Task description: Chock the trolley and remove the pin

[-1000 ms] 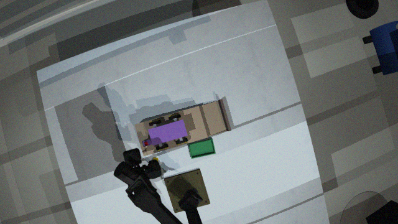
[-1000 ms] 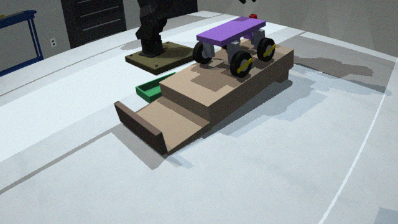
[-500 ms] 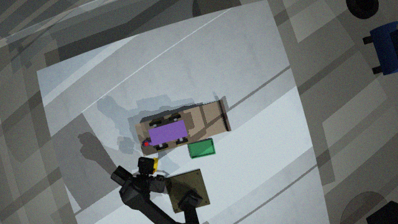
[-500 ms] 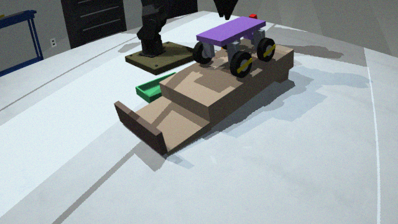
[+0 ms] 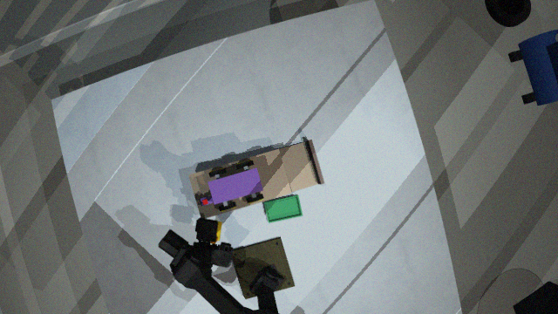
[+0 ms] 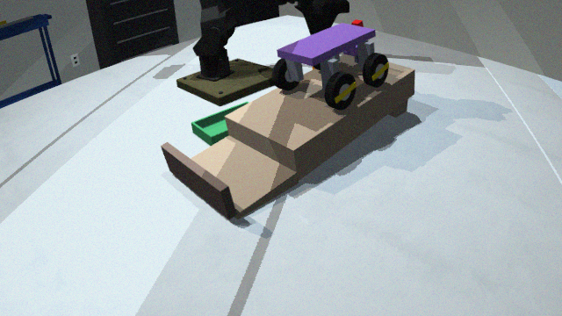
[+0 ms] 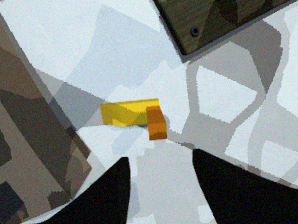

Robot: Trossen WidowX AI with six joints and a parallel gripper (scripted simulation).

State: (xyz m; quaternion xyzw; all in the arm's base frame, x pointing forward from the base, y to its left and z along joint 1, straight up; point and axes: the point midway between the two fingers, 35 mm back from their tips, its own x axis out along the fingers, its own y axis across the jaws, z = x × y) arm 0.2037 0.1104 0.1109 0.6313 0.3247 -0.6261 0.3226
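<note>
The yellow chock is 8 cm below my gripper tip, 2 cm to the right of it and 1 cm ahead of it. Also, from my gripper tip: red-headed stop pin 13 cm ahead, 6 cm to the right, 3 cm above; then tan ramp 17 cm to the right, 13 cm ahead, 5 cm below; then purple-decked trolley 16 cm to the right, 13 cm ahead, 1 cm above.
</note>
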